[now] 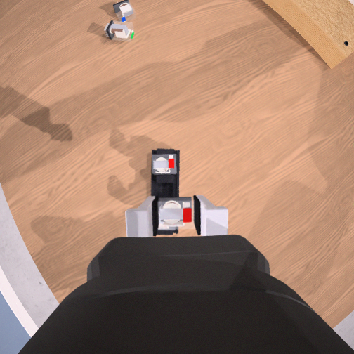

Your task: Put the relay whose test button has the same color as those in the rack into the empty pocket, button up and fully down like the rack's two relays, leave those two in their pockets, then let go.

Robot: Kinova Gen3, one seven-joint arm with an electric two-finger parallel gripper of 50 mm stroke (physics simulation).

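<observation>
My gripper [175, 209] is shut on a relay with a red button [172, 212]. The relay is button up between the two fingers. It looks larger than the racked relay and hangs above the near part of the black rack [153, 187]. A relay with a red button [163, 164] sits in the rack's far pocket. A dark, empty pocket [165, 186] shows between this relay and the held one. The held relay and the fingers hide most of the rack's near part, so the second racked relay cannot be made out clearly.
A relay with a green button [119, 31] lies on its side at the top left. A relay with a blue button [123, 9] lies just beyond it. A wooden block [320, 25] with a small dark hole stands at the top right.
</observation>
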